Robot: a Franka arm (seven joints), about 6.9 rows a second.
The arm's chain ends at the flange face. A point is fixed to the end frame.
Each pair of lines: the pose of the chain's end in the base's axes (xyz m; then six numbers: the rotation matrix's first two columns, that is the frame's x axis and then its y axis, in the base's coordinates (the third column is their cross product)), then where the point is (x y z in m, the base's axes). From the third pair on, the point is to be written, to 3 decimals.
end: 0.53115 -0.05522 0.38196 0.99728 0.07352 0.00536 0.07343 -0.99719 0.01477
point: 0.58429 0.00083 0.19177
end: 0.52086 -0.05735 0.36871 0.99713 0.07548 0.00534 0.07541 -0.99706 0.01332
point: 0.57387 -0.00092 0.17860
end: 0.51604 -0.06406 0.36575 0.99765 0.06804 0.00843 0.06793 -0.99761 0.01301
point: 0.570 -0.008 0.176
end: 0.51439 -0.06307 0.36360 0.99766 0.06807 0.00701 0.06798 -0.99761 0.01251
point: 0.568 -0.007 0.174
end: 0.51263 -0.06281 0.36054 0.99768 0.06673 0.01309 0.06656 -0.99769 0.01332
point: 0.568 -0.007 0.171
